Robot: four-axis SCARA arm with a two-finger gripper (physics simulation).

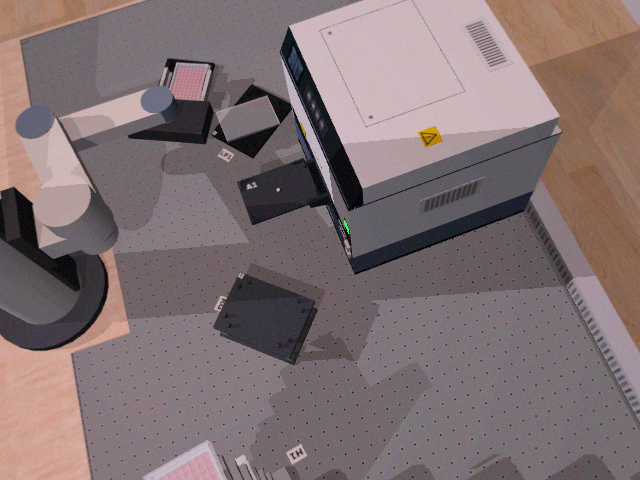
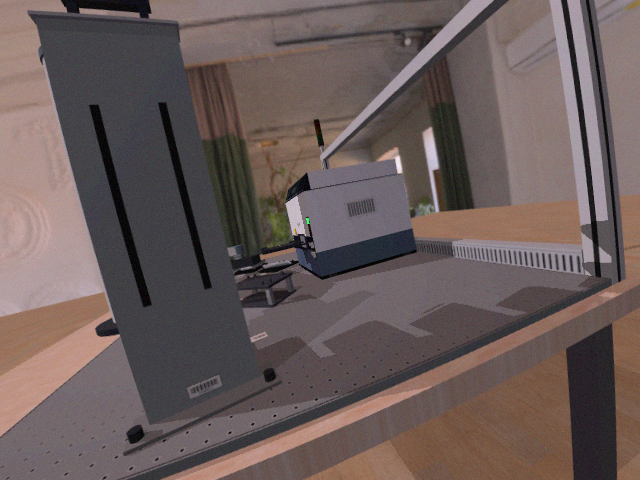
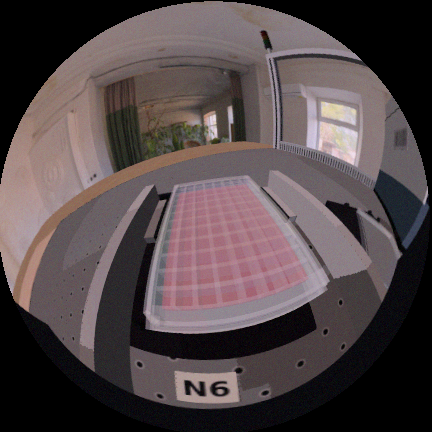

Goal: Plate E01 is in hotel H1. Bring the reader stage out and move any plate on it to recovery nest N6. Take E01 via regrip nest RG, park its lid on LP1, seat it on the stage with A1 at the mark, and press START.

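Seen in the pictures: gripper, between the fingertips: (image 1: 189, 71) (image 3: 214, 184); arm's base, origin of its link: (image 1: 51, 293).
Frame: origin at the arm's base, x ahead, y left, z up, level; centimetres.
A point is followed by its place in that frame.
Note:
My gripper (image 1: 187, 82) @(x 42.3, y 42.0, z 4.8 cm) (image 3: 214, 184) @(x 42.3, y 42.0, z 4.8 cm) is shut on a pink-filled plate (image 1: 191, 76) @(x 42.4, y 41.2, z 3.8 cm) (image 3: 225, 250) @(x 39.4, y 36.7, z 4.1 cm), low at nest N6 (image 3: 225, 345); whether the plate bears fully on the nest is hard to tell. The reader stage (image 1: 284, 201) @(x 53.3, y -4.4, z 13.7 cm) (image 2: 279, 248) @(x 52.0, y -6.6, z 13.5 cm) is out and bare, with its A1 mark at the outer end. A clear lid (image 1: 248, 119) @(x 51.9, y 24.3, z 3.5 cm) (image 3: 382, 240) lies on the black LP1 pad (image 1: 253, 147) @(x 50.9, y 17.5, z 2.3 cm). Regrip nest RG (image 1: 268, 320) @(x 43.0, y -24.2, z 7.3 cm) (image 2: 264, 282) @(x 43.9, y -27.9, z 7.3 cm) is bare. A pink plate (image 1: 193, 467) @(x 32.2, y -50.7, z 44.2 cm) shows at the front edge near the H1 label (image 1: 296, 453) @(x 40.3, y -48.2, z 1.3 cm). No E01 marking is readable.
The reader (image 1: 392, 67) @(x 77.3, y 0.8, z 36.3 cm) (image 2: 356, 211) @(x 78.9, y -18.7, z 20.8 cm) stands beyond the stage, with a green light (image 1: 346, 226) @(x 62.0, y -17.3, z 21.4 cm) low on its front. A tall grey hotel tower (image 2: 149, 232) @(x 32.0, y -64.7, z 24.6 cm) rises at the near end. A slotted duct (image 1: 578, 299) @(x 100.4, y -39.4, z 3.3 cm) (image 2: 516, 255) @(x 100.4, y -55.5, z 3.7 cm) and an upright frame post (image 2: 584, 129) @(x 100.4, y -70.7, z 27.3 cm) bound the far side.

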